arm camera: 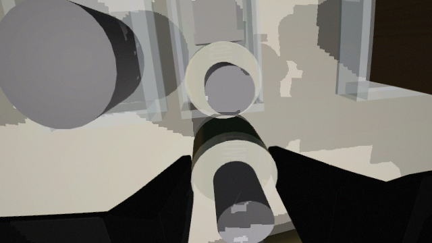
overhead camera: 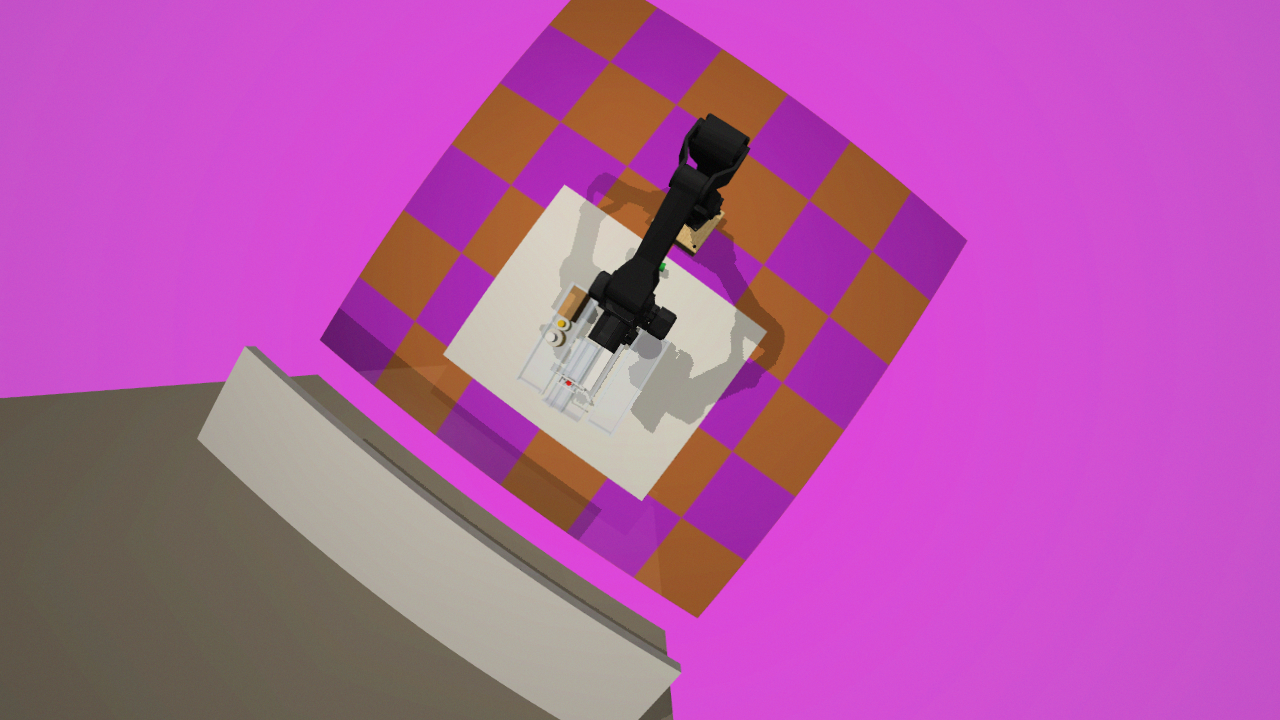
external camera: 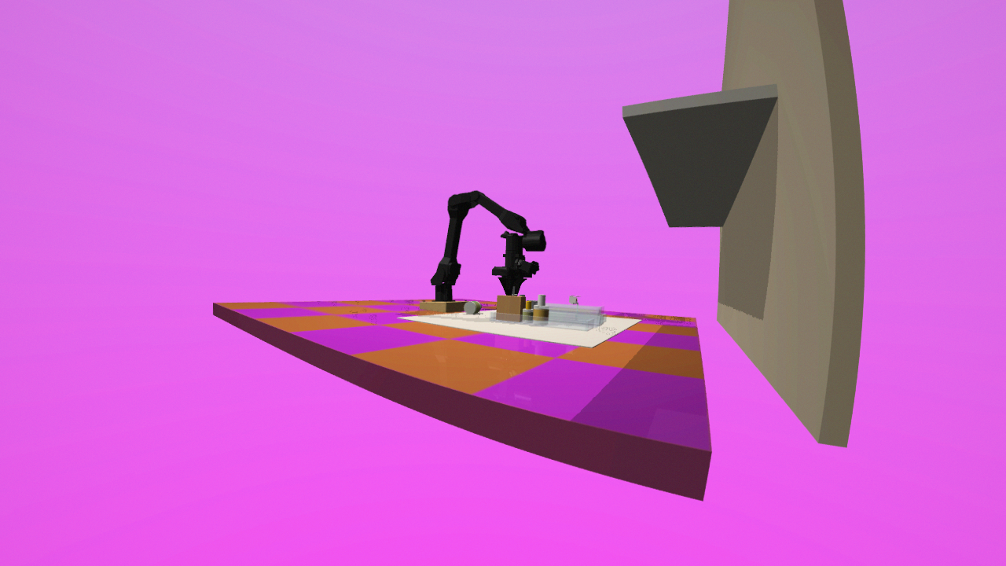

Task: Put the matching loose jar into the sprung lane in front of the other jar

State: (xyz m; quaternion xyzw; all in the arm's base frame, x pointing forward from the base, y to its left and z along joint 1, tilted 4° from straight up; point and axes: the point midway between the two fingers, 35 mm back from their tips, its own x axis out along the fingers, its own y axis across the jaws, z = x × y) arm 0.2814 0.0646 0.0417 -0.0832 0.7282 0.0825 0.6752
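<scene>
The brown box lies 110 mm to the right of my gripper tip, 90 mm ahead of it and 20 mm below it. Round my gripper tip: clear lane rack 180 mm ahead, 40 mm below, 20 mm to the left.
</scene>
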